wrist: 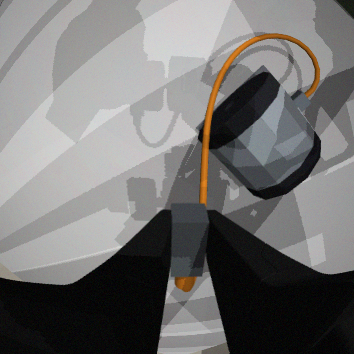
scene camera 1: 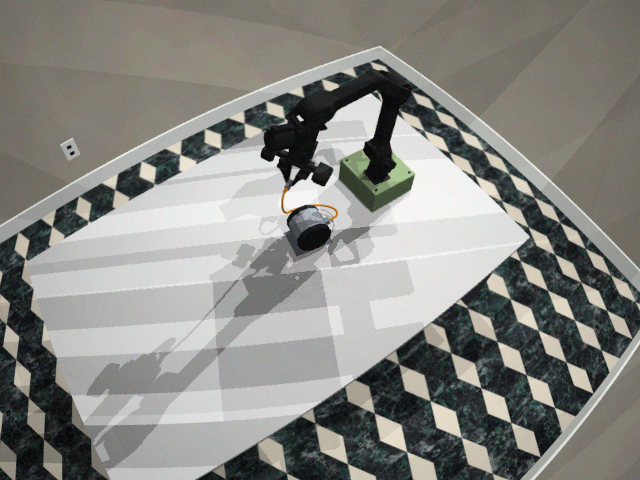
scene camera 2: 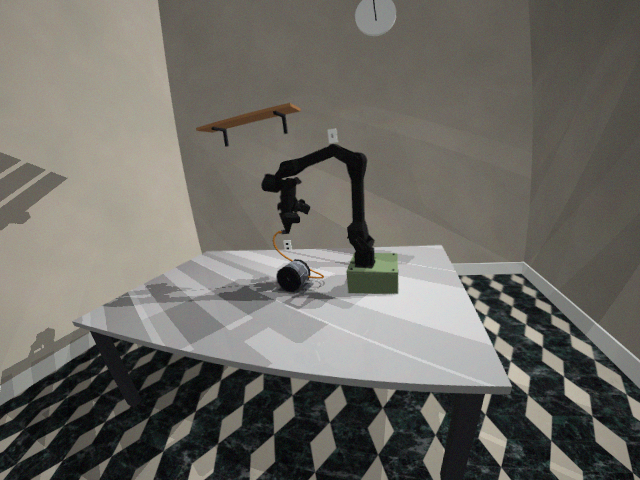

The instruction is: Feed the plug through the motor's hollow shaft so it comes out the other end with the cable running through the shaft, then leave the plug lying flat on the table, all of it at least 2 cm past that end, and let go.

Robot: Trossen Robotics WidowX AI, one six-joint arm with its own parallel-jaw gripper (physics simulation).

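Seen in the pictures: gripper, between the fingertips: [wrist: 187, 219] [scene camera 1: 289, 183] [scene camera 2: 287, 232]; arm's base, origin of its link: [scene camera 1: 377, 174] [scene camera 2: 365, 264].
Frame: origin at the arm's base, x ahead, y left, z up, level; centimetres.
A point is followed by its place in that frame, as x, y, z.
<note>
My gripper [scene camera 1: 288, 184] @[30.7, 0.0, 12.4] [scene camera 2: 286, 230] @[30.7, 0.0, 12.4] [wrist: 187, 219] @[30.7, 0.0, 12.4] is shut on the dark grey plug [wrist: 188, 240] @[30.7, 0.3, 13.6], above the table [scene camera 1: 413, 227] @[-3.4, 18.0, -8.8] [scene camera 2: 413, 330] @[-18.7, 25.3, -8.8] and beside the motor. The motor [scene camera 1: 308, 226] @[29.2, 8.0, 1.4] [scene camera 2: 294, 274] @[24.3, 10.3, -0.9] [wrist: 270, 145] @[27.2, 4.9, 1.4] is a grey cylinder with black ends, lying on its side. The orange cable [scene camera 1: 283, 200] @[34.7, 3.9, 11.9] [scene camera 2: 275, 248] @[34.8, 4.1, 7.5] [wrist: 218, 82] @[26.6, -1.7, -2.6] leaves a small block on the motor's side, loops round and rises to the plug, outside the motor. In the wrist view it crosses over the edge of one black end. The shaft's bore is too dark to make out.
The arm's green base block [scene camera 1: 373, 191] @[5.0, 5.2, 0.1] [scene camera 2: 373, 281] @[-4.0, 5.9, -4.0] stands on the table near the motor, to its right in both scene views. A wooden shelf [scene camera 2: 248, 117] is on the wall behind. Shadows of the arm fall across the table beside the motor.
</note>
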